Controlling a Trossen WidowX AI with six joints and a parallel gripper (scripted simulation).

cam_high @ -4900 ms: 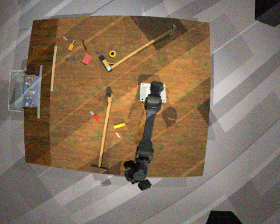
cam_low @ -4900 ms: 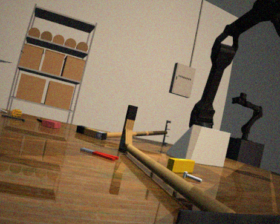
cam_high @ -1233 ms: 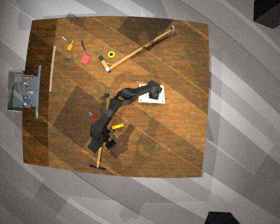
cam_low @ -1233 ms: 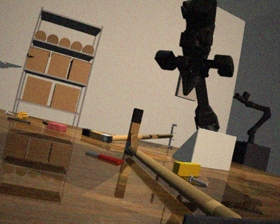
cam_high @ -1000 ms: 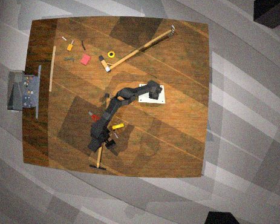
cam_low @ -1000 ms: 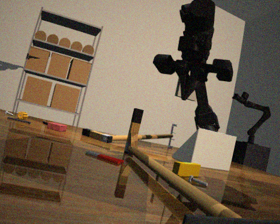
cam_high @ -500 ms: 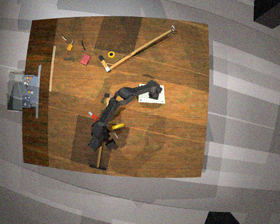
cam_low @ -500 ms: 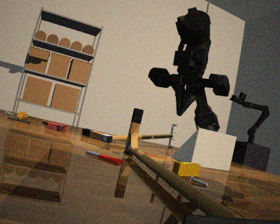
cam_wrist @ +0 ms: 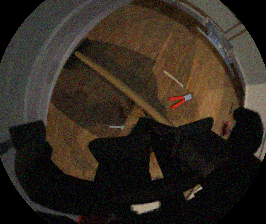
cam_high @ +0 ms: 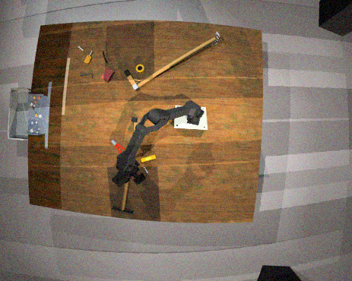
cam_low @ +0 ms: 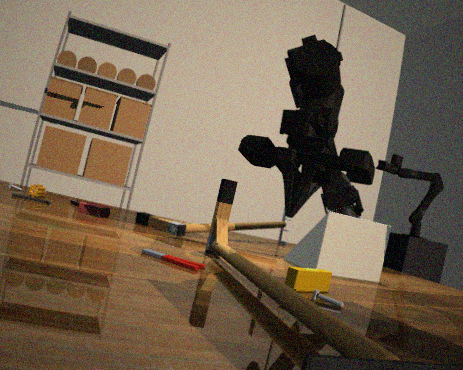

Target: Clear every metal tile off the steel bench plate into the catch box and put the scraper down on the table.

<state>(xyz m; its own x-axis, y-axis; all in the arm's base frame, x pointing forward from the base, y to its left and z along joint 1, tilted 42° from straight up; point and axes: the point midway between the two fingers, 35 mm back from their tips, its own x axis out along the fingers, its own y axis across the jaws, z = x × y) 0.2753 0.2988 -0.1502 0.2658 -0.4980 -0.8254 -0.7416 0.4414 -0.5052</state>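
Right now my gripper tip is 4 cm above the long scraper, 3 cm short of it and 2 cm to the right of it. From my gripper tip the other things lie so: red block 51 cm to the right, 28 cm ahead, 9 cm below; then yellow block 8 cm below, 8 cm behind, 6 cm to the right; then red-handled tool 13 cm ahead, 10 cm below, 9 cm to the right.
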